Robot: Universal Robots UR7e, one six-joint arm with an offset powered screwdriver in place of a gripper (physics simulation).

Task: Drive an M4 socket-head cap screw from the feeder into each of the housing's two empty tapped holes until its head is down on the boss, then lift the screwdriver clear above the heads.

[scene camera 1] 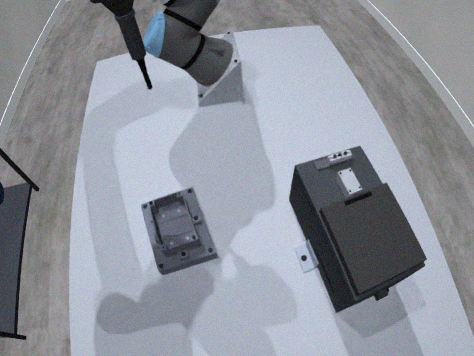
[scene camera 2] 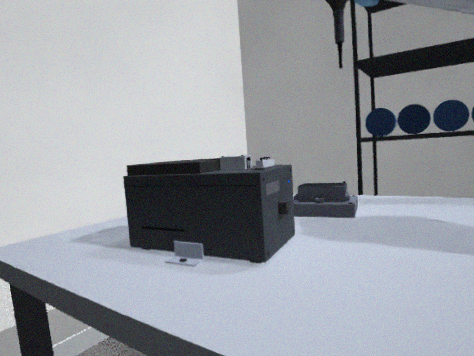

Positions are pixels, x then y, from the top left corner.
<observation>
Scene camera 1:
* dark screw feeder: 320,187
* grey base plate: 198,255
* grey housing: 182,224
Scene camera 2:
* dark screw feeder: 236,222
</observation>
